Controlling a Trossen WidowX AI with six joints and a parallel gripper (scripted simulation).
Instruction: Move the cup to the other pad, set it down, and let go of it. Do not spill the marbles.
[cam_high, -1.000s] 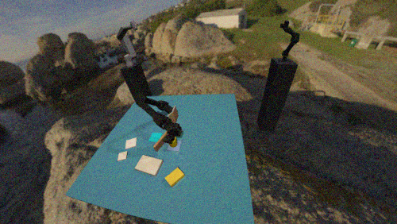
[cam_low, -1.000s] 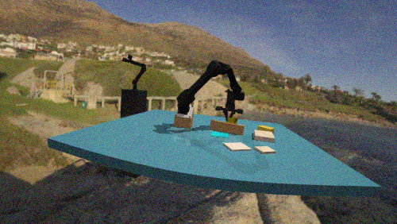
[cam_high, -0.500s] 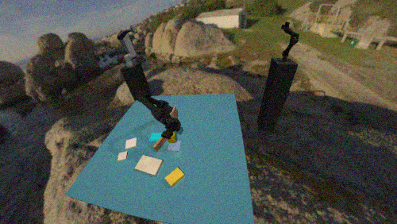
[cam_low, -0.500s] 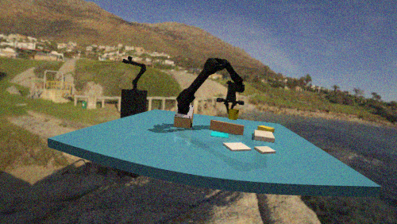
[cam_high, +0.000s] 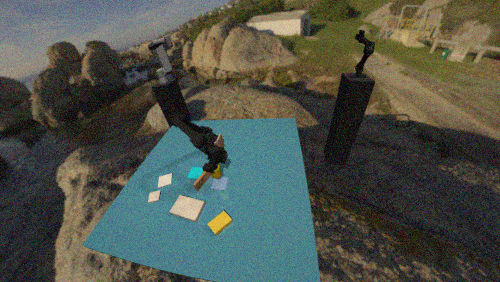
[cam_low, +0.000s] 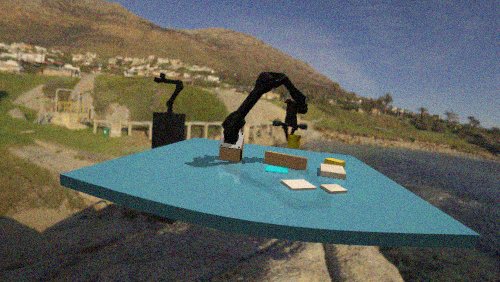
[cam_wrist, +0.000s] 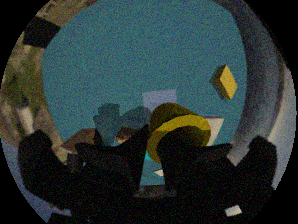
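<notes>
The cyan pad lies 30 mm behind my gripper tip, 210 mm to the right of it and 120 mm below it. The rest, counted from my gripper tip: yellow cup (20 mm ahead); beige slab (240 mm ahead, 140 mm to the right, 100 mm below); brown wooden bar (110 mm to the right, 100 mm below).
</notes>
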